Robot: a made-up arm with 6 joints. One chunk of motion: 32 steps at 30 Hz.
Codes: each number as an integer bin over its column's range. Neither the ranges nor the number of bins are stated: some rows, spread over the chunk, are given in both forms.
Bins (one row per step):
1: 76 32 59 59 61 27
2: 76 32 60 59 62 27
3: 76 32 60 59 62 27
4: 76 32 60 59 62 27
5: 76 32 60 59 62 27
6: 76 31 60 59 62 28
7: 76 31 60 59 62 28
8: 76 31 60 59 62 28
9: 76 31 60 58 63 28
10: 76 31 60 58 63 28
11: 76 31 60 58 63 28
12: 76 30 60 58 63 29
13: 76 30 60 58 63 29
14: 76 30 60 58 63 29
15: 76 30 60 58 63 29
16: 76 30 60 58 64 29
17: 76 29 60 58 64 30
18: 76 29 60 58 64 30
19: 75 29 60 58 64 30
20: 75 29 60 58 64 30
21: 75 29 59 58 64 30
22: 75 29 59 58 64 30
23: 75 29 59 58 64 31
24: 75 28 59 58 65 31
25: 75 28 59 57 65 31
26: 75 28 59 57 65 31
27: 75 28 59 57 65 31
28: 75 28 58 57 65 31
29: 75 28 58 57 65 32
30: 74 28 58 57 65 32
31: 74 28 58 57 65 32
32: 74 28 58 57 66 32
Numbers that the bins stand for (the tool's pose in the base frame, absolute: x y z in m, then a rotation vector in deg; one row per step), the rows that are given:
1: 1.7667 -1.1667 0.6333 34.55 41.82 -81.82
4: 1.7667 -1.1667 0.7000 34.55 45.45 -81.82
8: 1.7667 -1.2333 0.7000 34.55 45.45 -78.18
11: 1.7667 -1.2333 0.7000 30.91 49.09 -78.18
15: 1.7667 -1.3000 0.7000 30.91 49.09 -74.55
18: 1.7667 -1.3667 0.7000 30.91 52.73 -70.91
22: 1.7000 -1.3667 0.6333 30.91 52.73 -70.91
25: 1.7000 -1.4333 0.6333 27.27 56.36 -67.27
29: 1.7000 -1.4333 0.5667 27.27 56.36 -63.64
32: 1.6333 -1.4333 0.5667 27.27 60.00 -63.64
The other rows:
2: 1.7667 -1.1667 0.7000 34.55 45.45 -81.82
3: 1.7667 -1.1667 0.7000 34.55 45.45 -81.82
5: 1.7667 -1.1667 0.7000 34.55 45.45 -81.82
6: 1.7667 -1.2333 0.7000 34.55 45.45 -78.18
7: 1.7667 -1.2333 0.7000 34.55 45.45 -78.18
9: 1.7667 -1.2333 0.7000 30.91 49.09 -78.18
10: 1.7667 -1.2333 0.7000 30.91 49.09 -78.18
12: 1.7667 -1.3000 0.7000 30.91 49.09 -74.55
13: 1.7667 -1.3000 0.7000 30.91 49.09 -74.55
14: 1.7667 -1.3000 0.7000 30.91 49.09 -74.55
16: 1.7667 -1.3000 0.7000 30.91 52.73 -74.55
17: 1.7667 -1.3667 0.7000 30.91 52.73 -70.91
19: 1.7000 -1.3667 0.7000 30.91 52.73 -70.91
20: 1.7000 -1.3667 0.7000 30.91 52.73 -70.91
21: 1.7000 -1.3667 0.6333 30.91 52.73 -70.91
23: 1.7000 -1.3667 0.6333 30.91 52.73 -67.27
24: 1.7000 -1.4333 0.6333 30.91 56.36 -67.27
26: 1.7000 -1.4333 0.6333 27.27 56.36 -67.27
27: 1.7000 -1.4333 0.6333 27.27 56.36 -67.27
28: 1.7000 -1.4333 0.5667 27.27 56.36 -67.27
30: 1.6333 -1.4333 0.5667 27.27 56.36 -63.64
31: 1.6333 -1.4333 0.5667 27.27 56.36 -63.64

